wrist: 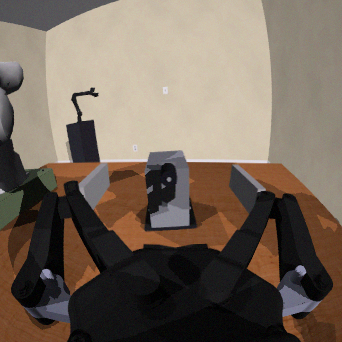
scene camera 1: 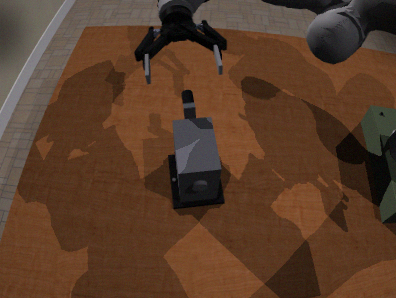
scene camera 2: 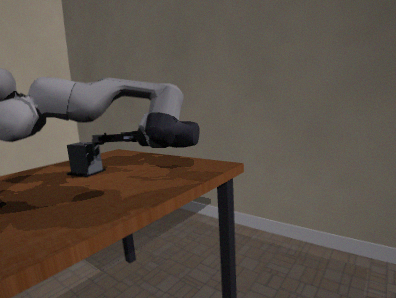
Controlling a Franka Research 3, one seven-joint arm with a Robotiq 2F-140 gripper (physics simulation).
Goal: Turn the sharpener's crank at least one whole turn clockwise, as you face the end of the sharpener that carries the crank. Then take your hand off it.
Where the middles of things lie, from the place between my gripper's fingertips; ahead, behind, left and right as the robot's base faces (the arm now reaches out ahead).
Labels:
The sharpener (scene camera 1: 195, 169) lies 60 mm behind my hand, 120 mm to the left of it and 80 mm below it.

